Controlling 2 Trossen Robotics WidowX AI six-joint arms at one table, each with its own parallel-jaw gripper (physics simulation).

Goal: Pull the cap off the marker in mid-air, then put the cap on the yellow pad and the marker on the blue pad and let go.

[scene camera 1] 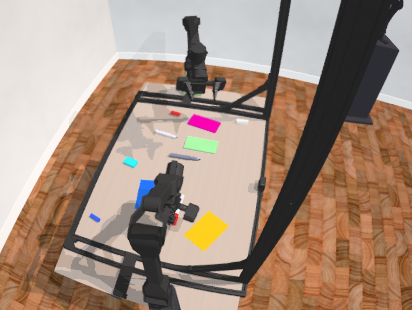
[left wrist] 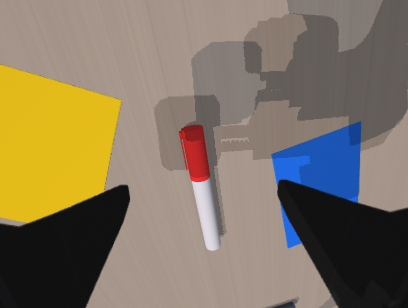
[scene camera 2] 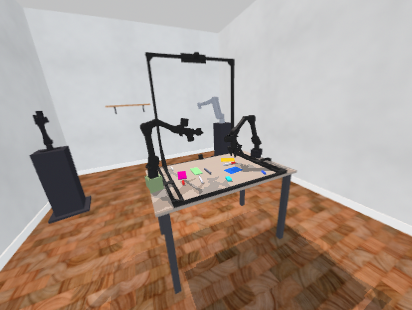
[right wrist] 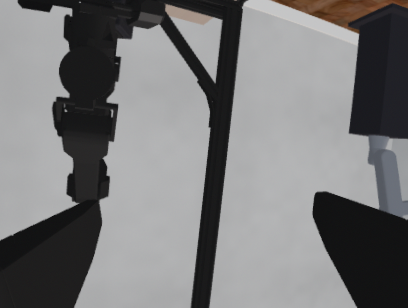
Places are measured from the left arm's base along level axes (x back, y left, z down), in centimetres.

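Pixels of known places: left gripper, fingertip midpoint: [left wrist: 204, 189] [scene camera 2: 233, 156]; right gripper, fingertip midpoint: [scene camera 1: 203, 100] [right wrist: 208, 208]; left arm's base at its link origin: [scene camera 1: 161, 299] [scene camera 2: 256, 149]; right arm's base at its link origin: [scene camera 2: 153, 176].
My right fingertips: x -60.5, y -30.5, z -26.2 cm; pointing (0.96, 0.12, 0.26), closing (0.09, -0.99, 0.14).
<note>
Ahead of a thing's pixels: the offset from my right fingertips to its top centre.
The marker lies on the table, its red cap {dx +26.8, dy +18.9, dz +33.1 cm} [left wrist: 197, 157] [scene camera 1: 175, 220] on the white body {dx +22.6, dy +16.8, dz +33.1 cm} [left wrist: 206, 215]. The yellow pad {dx +34.4, dy +8.0, dz +34.9 cm} [left wrist: 55, 145] [scene camera 1: 206, 231] [scene camera 2: 227, 160] lies to its left in the left wrist view. The blue pad {dx +12.6, dy +27.2, dz +34.9 cm} [left wrist: 330, 165] [scene camera 1: 145, 189] [scene camera 2: 233, 170] lies to its right there, partly behind a finger. My left gripper [left wrist: 204, 189] [scene camera 2: 233, 151] is open above the marker, which shows between its fingers; in scene camera 1 the arm partly hides marker and blue pad. My right gripper [right wrist: 208, 208] [scene camera 1: 202, 96] [scene camera 2: 200, 132] is open and empty, high over the far table end.
A green pad {dx -8.3, dy -0.9, dz +34.1 cm} [scene camera 1: 201, 145], a magenta pad {dx -21.8, dy -5.9, dz +34.1 cm} [scene camera 1: 204, 123], a grey pen {dx -2.7, dy +8.0, dz +33.1 cm} [scene camera 1: 184, 157], a white pen {dx -19.1, dy +14.0, dz +33.3 cm} [scene camera 1: 165, 134], a cyan block {dx -6.4, dy +33.4, dz +33.4 cm} [scene camera 1: 130, 162] and a blue cylinder {dx +19.6, dy +53.0, dz +32.9 cm} [scene camera 1: 95, 218] lie on the table. Small red {dx -32.1, dy +6.9, dz +32.9 cm} [scene camera 1: 175, 113] and white {dx -17.5, dy -24.8, dz +32.7 cm} [scene camera 1: 242, 121] pieces lie near the far end.
</note>
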